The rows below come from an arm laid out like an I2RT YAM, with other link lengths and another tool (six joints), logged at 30 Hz.
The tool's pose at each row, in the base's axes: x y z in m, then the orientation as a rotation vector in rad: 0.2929, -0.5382, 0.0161, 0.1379, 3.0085, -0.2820; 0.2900, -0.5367, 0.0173, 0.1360, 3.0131, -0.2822; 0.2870, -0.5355, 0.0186, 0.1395, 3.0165, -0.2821; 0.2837, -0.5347, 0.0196, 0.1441, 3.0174, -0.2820; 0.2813, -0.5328, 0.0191, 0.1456, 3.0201, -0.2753; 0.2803, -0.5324, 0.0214, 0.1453, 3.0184, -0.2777; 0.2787, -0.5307, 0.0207, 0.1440, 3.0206, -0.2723; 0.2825, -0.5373, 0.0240, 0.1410, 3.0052, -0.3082; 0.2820, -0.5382, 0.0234, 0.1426, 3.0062, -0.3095; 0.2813, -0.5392, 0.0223, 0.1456, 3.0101, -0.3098; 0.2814, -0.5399, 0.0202, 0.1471, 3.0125, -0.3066; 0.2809, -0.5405, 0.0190, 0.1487, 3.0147, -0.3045
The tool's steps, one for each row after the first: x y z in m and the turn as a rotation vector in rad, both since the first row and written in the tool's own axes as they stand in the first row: 0.0028, 0.0010, -0.0018, 0.0000, 0.0044, -0.0018; 0.0057, 0.0016, -0.0036, 0.0000, 0.0081, 0.0001; 0.0089, 0.0019, -0.0051, 0.0001, 0.0095, 0.0030; 0.0115, 0.0036, -0.0052, -0.0043, 0.0119, 0.0039; 0.0123, 0.0034, -0.0076, -0.0027, 0.0103, 0.0038; 0.0141, 0.0051, -0.0074, -0.0063, 0.0121, 0.0030; 0.0094, -0.0016, -0.0090, 0.0175, -0.0013, 0.0012; 0.0099, -0.0024, -0.0083, 0.0184, 0.0000, 0.0020; 0.0106, -0.0033, -0.0071, 0.0186, 0.0042, 0.0035; 0.0107, -0.0036, -0.0049, 0.0165, 0.0065, 0.0043; 0.0113, -0.0040, -0.0037, 0.0151, 0.0087, 0.0052
